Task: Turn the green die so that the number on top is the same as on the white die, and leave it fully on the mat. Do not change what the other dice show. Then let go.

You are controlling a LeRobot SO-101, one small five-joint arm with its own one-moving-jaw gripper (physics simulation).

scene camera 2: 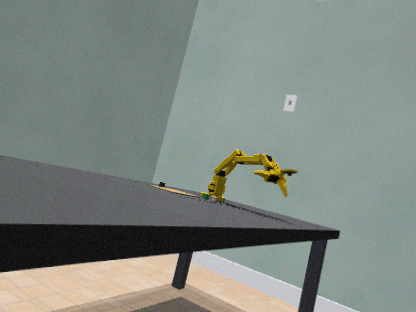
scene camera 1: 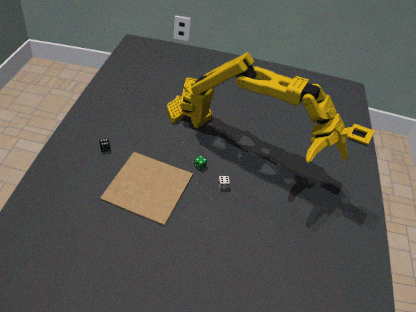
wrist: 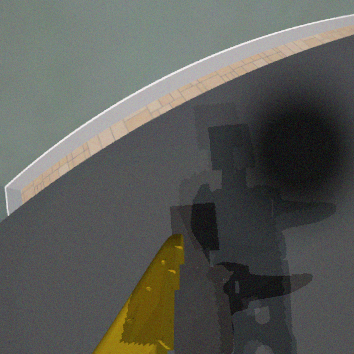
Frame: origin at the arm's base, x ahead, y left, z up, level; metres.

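Where they show: hand, its tool point: [scene camera 2: 285,195] [scene camera 1: 345,159] [wrist: 182,244]; arm's base, origin of its link: [scene camera 2: 209,198] [scene camera 1: 187,118].
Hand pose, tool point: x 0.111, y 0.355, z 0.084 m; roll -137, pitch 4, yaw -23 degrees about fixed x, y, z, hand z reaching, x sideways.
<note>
Things, the pixels of their centre, and the offset from my tool point. Level surfaces: height alone.
- green die, middle of its body: [scene camera 1: 200,162] [scene camera 2: 205,196] dx +0.028, dy -0.292, dz -0.074 m
- tan mat, middle of its body: [scene camera 1: 147,186] [scene camera 2: 174,191] dx +0.115, dy -0.381, dz -0.082 m
- white die, middle of its body: [scene camera 1: 223,182] dx +0.068, dy -0.234, dz -0.074 m
- black die, middle of its body: [scene camera 1: 104,145] [scene camera 2: 162,184] dx +0.040, dy -0.504, dz -0.074 m
- table, height of its surface: dz -0.084 m
The green die [scene camera 1: 200,162] [scene camera 2: 205,196] rests on the table just off the right corner of the tan mat [scene camera 1: 147,187] [scene camera 2: 175,190]; its top number is too small to read surely. The white die [scene camera 1: 224,182] stands right of it, its top showing two rows of three dark pips; it is hard to make out in scene camera 2. My gripper [scene camera 1: 327,158] [scene camera 2: 271,184] is fully open and empty, high above the table, far right of the dice. In the wrist view one notched jaw [wrist: 152,300] shows; the dice and mat do not show there.
A black die [scene camera 1: 104,145] [scene camera 2: 162,184] with white pips stands on the table [scene camera 1: 240,260] [scene camera 2: 90,200], left of the mat's far corner. The yellow arm base [scene camera 1: 200,107] [scene camera 2: 217,187] stands behind the green die. The table's right edge lies beyond my gripper.
</note>
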